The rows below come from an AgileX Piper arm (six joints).
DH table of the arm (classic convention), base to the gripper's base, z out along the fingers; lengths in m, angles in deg. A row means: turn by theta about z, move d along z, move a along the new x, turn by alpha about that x. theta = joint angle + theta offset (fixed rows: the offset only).
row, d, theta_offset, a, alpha
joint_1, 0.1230, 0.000, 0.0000, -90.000
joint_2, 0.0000, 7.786, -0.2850, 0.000
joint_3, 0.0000, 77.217, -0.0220, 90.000
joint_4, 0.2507, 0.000, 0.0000, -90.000
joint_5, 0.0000, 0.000, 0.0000, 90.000
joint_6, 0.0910, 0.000, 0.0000, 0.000
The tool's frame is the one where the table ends.
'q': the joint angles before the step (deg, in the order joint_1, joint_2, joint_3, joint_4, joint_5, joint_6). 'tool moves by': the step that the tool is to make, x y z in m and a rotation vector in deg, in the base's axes. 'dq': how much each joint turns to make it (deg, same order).
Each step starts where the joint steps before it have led.
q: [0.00 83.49 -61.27 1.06 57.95 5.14]
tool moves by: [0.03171 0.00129 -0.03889 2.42 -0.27 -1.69]
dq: [-0.35 8.40 -0.05 2.75 -8.61 0.00]
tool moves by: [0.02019 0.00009 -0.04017 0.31 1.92 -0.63]
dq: [0.00 7.65 0.00 0.58 -5.74 -0.01]
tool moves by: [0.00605 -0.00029 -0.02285 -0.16 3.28 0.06]
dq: [0.00 4.21 -0.31 -0.19 -0.63 0.01]
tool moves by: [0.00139 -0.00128 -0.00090 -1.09 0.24 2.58]
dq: [-0.05 0.42 -0.42 -0.94 0.33 -2.07]
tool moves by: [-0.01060 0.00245 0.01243 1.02 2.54 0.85]
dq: [0.11 -2.51 0.24 1.22 4.88 -1.20]
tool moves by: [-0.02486 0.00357 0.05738 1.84 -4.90 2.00]
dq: [0.00 -10.75 0.00 2.31 6.09 -2.65]
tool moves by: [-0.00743 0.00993 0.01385 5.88 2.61 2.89]
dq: [0.00 -1.34 -1.59 6.78 6.35 -4.58]
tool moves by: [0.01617 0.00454 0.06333 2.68 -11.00 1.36]
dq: [0.00 -1.90 -11.31 3.02 2.66 -1.53]
